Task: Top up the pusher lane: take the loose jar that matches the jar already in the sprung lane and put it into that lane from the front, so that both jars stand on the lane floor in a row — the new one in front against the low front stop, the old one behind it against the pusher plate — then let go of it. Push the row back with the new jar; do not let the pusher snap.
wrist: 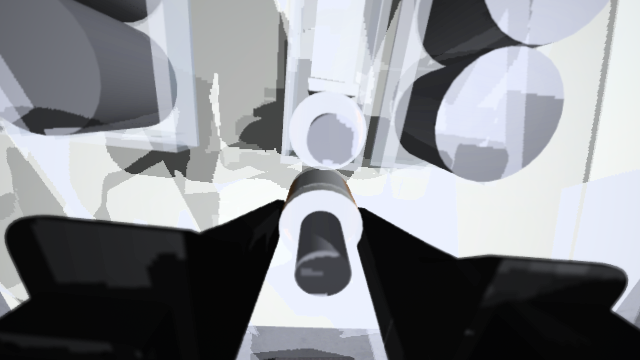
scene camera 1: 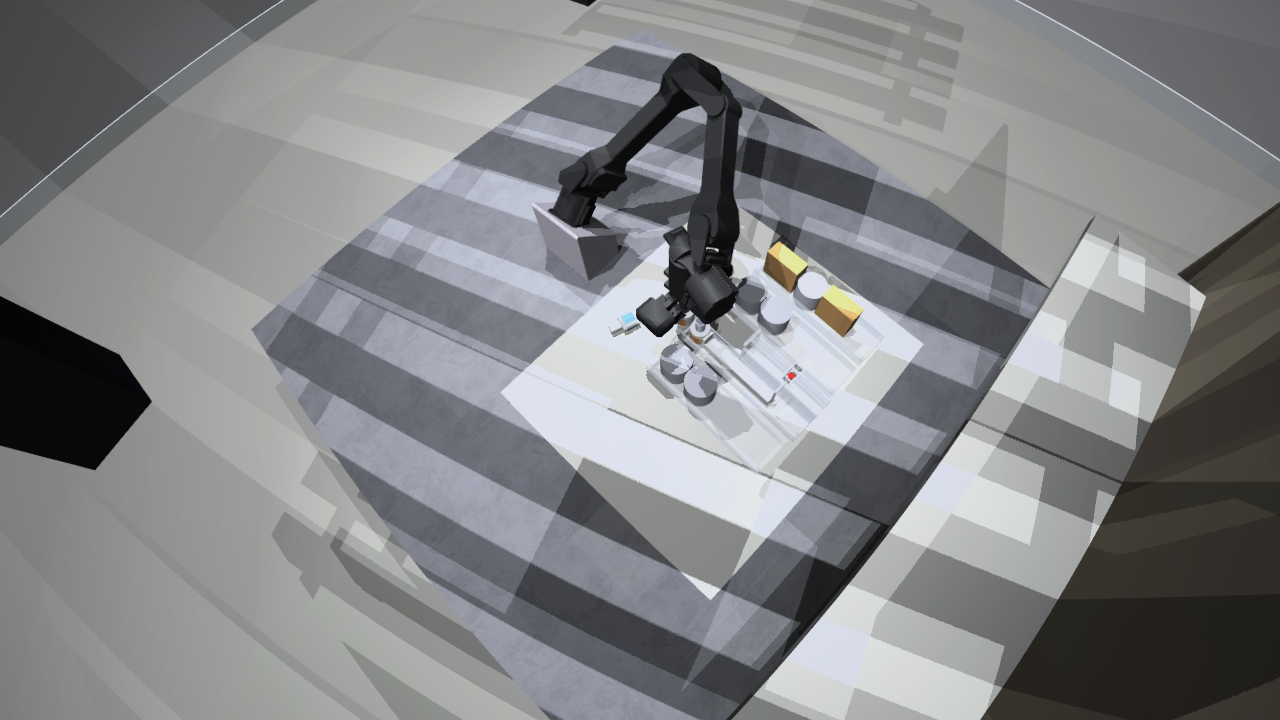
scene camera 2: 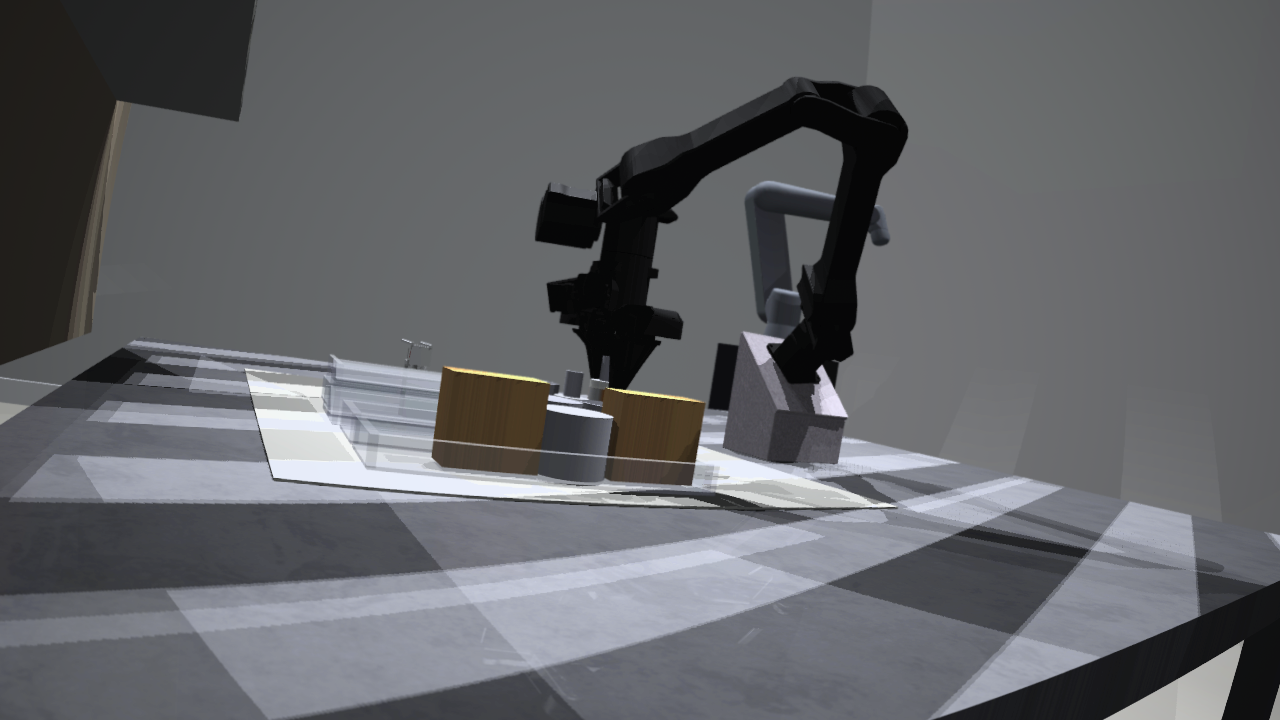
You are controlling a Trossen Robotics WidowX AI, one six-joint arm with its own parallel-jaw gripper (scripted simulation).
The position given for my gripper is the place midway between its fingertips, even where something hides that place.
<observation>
In view: my gripper (scene camera 2: pixel 605 397), a grey cylinder (scene camera 2: pixel 572 430), a grey cylinder (scene camera 1: pixel 753 290), a grey cylinder (scene camera 1: pixel 676 360), a grey cylinder (scene camera 1: pixel 700 383) and a clear sprung lane (scene camera 1: pixel 795 407).
My gripper is seen too in the wrist view (wrist: pixel 319 211) and in scene camera 1 (scene camera 1: pixel 684 313). The clear sprung lane is seen too in scene camera 2 (scene camera 2: pixel 349 380).
</observation>
